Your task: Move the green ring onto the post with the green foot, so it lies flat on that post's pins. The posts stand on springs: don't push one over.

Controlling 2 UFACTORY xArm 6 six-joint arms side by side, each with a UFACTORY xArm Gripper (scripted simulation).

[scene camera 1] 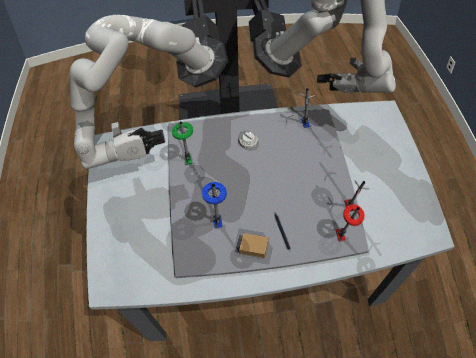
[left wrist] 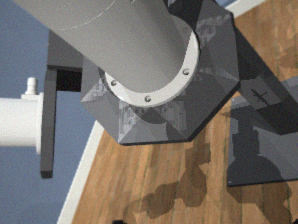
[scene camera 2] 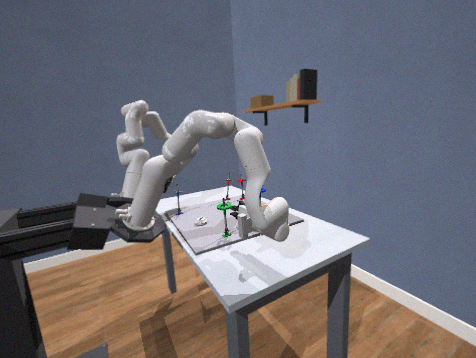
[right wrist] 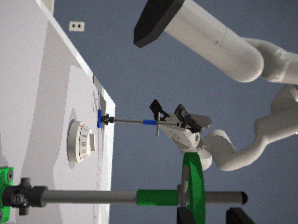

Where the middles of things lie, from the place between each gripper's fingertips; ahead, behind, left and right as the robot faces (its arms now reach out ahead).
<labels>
The white object (right wrist: 81, 141) is 310 mm to the left of my right hand (scene camera 1: 164, 135), 140 mm below it and 50 mm behind it.
Now: the white object 100 mm ahead of my left hand, 310 mm to the right of it and 160 mm below it.
</labels>
